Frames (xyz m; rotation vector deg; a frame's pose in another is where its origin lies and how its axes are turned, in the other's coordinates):
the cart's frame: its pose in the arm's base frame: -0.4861 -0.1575 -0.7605 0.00 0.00 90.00
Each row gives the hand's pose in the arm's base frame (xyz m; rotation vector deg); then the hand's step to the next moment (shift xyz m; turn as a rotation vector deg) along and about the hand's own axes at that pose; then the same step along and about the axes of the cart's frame.
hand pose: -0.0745 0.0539 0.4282 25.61 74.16 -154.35
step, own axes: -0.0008 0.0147 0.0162 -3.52 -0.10 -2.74
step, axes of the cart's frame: -0.0218 -0.0008 -0.0011 2.13 -3.90 -0.44
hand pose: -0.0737 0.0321 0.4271 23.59 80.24 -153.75
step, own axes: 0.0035 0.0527 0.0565 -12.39 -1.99 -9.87
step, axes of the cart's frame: -0.0763 0.0040 -0.0120 8.61 -13.44 -0.37
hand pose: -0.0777 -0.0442 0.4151 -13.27 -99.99 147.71
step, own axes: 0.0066 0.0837 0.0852 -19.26 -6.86 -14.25
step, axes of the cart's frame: -0.1093 0.0123 -0.0471 13.79 -20.49 3.30
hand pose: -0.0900 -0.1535 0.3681 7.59 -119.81 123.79
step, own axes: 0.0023 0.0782 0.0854 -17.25 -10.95 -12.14
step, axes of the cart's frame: -0.0876 0.0168 -0.0739 11.88 -19.08 7.73
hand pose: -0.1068 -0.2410 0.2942 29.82 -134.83 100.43
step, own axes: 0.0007 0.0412 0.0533 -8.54 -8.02 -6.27
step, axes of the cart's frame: -0.0404 0.0117 -0.0526 5.47 -10.38 6.23
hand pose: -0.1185 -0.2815 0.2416 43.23 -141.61 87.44
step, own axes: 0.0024 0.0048 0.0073 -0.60 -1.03 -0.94
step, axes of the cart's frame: -0.0054 0.0034 -0.0064 0.65 -0.89 1.05
